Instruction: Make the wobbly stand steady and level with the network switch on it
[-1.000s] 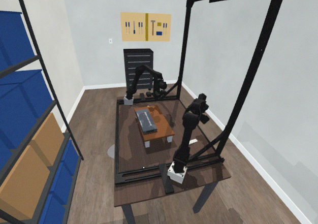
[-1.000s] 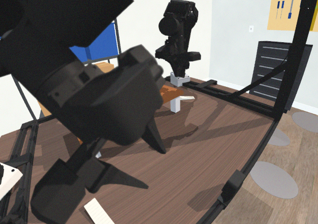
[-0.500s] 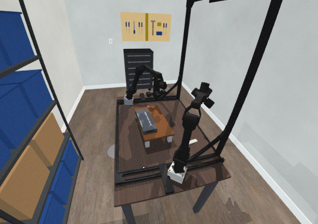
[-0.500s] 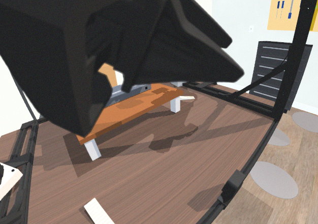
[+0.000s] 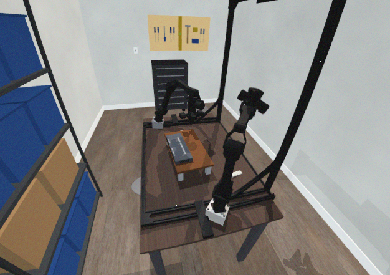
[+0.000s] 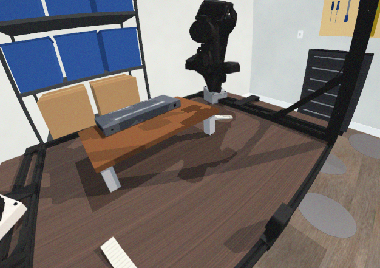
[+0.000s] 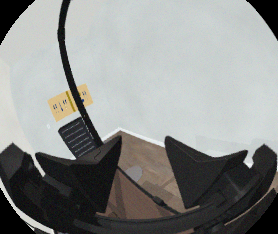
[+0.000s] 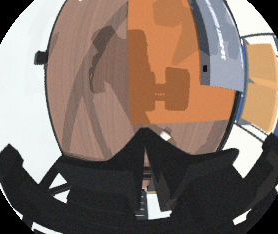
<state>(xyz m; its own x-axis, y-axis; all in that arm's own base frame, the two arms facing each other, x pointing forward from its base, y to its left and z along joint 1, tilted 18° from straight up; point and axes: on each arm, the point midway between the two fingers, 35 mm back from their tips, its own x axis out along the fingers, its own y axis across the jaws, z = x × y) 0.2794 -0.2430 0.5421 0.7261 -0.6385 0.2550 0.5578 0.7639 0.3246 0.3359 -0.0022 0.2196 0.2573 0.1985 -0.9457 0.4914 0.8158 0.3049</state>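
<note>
Now: the white wedge 460 mm below my left hand, 150 mm ahead of it and 130 mm to the left of it. Also, from my left hand: grey network switch 440 mm ahead, 350 mm below, 170 mm to the right; stand 410 mm below, 380 mm ahead, 170 mm to the right.
</note>
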